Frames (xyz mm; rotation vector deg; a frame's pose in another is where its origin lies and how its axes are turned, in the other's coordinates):
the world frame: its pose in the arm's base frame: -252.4 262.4 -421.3 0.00 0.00 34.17
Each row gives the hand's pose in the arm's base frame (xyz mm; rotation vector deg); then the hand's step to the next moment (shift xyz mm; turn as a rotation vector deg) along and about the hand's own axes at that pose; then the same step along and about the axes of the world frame.
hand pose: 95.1 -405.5 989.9 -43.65 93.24 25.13
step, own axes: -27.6 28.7 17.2 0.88 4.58 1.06
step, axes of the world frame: 16.7 34.9 19.6 0.08 4.48 -1.66
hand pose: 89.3 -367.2 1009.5 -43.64 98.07 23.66
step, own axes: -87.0 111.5 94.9 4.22 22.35 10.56
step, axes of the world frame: 96.1 133.7 43.6 5.57 22.51 -9.55
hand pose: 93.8 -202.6 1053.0 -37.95 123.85 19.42
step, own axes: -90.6 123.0 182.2 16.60 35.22 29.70
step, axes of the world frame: 198.6 124.5 -40.1 12.86 35.70 -30.95
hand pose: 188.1 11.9 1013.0 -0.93 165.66 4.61
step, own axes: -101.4 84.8 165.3 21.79 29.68 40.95
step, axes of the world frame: 166.7 0.9 -130.4 8.31 32.84 -43.42
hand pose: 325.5 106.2 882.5 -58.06 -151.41 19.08
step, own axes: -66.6 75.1 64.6 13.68 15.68 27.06
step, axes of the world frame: 59.8 -37.9 -96.1 2.05 20.00 -27.59
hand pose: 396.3 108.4 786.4 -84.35 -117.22 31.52
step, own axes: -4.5 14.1 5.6 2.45 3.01 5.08
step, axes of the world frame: 6.4 -4.2 -13.8 0.40 3.64 -5.24
